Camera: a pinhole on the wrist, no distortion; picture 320 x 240 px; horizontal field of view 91.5 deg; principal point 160.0 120.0 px. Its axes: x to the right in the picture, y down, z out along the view. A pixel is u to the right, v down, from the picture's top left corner.
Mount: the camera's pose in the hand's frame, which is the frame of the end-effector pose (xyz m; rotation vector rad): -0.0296 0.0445 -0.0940 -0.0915 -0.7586 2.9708
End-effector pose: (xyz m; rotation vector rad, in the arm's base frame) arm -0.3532 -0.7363 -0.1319 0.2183 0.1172 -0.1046
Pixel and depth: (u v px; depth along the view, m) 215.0 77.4 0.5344
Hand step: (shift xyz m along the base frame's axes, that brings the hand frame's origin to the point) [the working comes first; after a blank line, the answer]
In the camera's frame: 0.1886 -0.1461 0.5344

-0.2086 -0.1382 0.4415
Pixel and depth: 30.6 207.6 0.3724
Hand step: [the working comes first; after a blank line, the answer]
In the camera's frame: -0.3092 0.2093 0.3724

0.2103 -0.3862 0.0374
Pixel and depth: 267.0 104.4 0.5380
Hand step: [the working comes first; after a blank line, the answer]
In the camera's frame: 0.3693 -0.0538 0.5380

-0.4046 -0.1755 0.4043
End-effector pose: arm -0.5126 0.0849 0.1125 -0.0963 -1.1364 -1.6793
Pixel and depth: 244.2 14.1 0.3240
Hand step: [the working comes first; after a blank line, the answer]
In the camera's frame: 0.1750 -0.2201 0.3240

0.0429 0.3580 0.0980
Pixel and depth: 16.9 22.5 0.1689
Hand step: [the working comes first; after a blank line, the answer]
In the camera's frame: -0.1551 -0.1057 0.1689

-0.0676 -0.0038 0.1532
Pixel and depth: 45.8 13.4 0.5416
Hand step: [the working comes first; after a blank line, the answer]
In the camera's frame: -0.3968 -0.3704 0.5416

-0.3479 0.1660 0.5533
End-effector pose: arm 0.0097 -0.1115 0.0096 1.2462 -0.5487 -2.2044
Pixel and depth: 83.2 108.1 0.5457
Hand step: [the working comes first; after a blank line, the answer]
In the camera's frame: -0.2689 -0.0417 0.5457

-0.4964 0.0634 -0.0445
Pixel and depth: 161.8 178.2 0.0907
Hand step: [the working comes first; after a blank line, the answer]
In the camera's frame: 0.0010 0.0339 0.0907

0.0363 0.0442 -0.0061
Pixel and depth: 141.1 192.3 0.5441
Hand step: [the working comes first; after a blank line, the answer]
In the camera's frame: -0.0660 0.2524 0.5441

-0.3341 0.3734 -0.1166
